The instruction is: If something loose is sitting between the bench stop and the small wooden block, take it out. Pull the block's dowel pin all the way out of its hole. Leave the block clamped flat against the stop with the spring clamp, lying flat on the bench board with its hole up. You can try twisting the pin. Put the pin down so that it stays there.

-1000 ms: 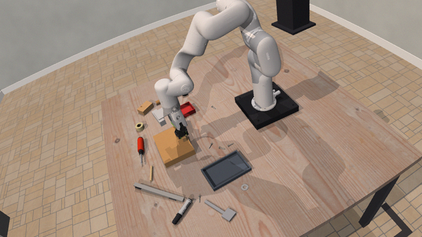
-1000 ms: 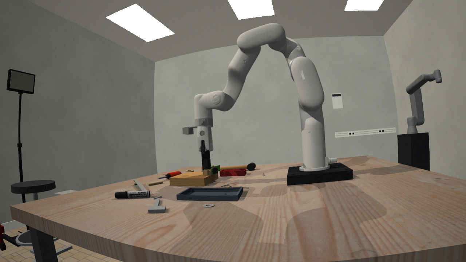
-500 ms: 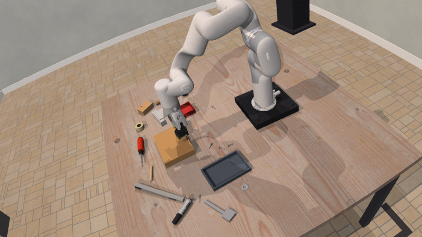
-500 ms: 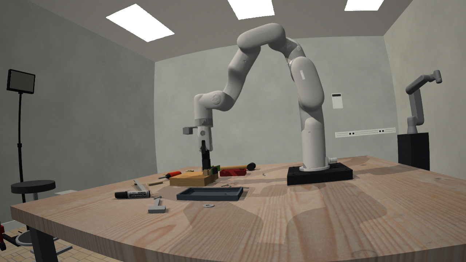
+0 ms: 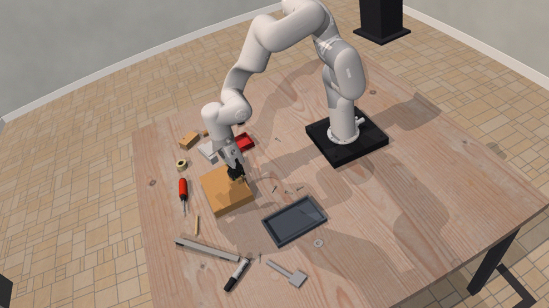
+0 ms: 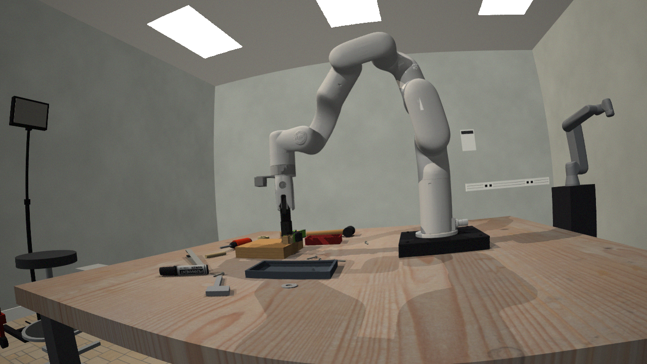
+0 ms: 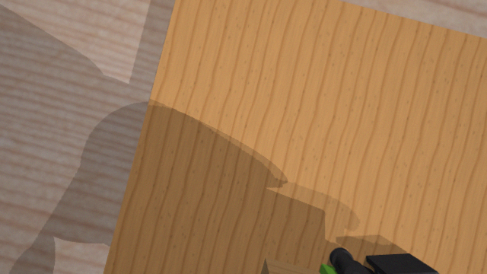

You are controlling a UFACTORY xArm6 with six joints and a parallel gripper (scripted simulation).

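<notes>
My hand is 20 mm above the dowel pin. From my hand the other things lie so: small wooden block: 40 mm below; then red tray: 80 mm behind, 200 mm to the right, 70 mm below; then orange bench board: 50 mm ahead, 10 mm to the right, 50 mm below.
</notes>
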